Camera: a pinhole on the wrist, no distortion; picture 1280 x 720 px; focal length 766.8 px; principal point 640.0 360.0 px. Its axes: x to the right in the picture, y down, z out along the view. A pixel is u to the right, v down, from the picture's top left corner.
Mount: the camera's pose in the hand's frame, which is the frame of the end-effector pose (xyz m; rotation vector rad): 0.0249 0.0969 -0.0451 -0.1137 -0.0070 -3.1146
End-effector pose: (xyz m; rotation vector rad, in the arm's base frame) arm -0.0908 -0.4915 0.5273 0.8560 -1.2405 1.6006
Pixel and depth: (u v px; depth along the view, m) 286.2 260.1 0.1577
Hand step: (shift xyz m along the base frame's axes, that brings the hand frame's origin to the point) -0.1509 -0.0871 0.0850
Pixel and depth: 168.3 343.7 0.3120
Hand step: -0.1876 -0.1953 0.2435
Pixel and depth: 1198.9 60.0 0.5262
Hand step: -0.1687 -0.5926 -0.2650
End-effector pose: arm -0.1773 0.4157 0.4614 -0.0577 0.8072 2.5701
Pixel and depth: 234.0 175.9 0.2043
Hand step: -0.1818 0.0324 0.1801
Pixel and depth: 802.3 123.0 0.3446
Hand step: -0.0360 0.0089 0.3644
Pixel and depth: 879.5 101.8 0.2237
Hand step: -0.0290 -0.0366 0.2483
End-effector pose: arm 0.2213 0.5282 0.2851 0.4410 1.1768 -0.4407
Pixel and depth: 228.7 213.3 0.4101
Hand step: 0.4562 -0.0637 -0.1270
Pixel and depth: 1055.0 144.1 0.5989
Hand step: 0.5048 -0.0710 0.4539
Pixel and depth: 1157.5 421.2 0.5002
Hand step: 0.3109 -0.1911 0.4167
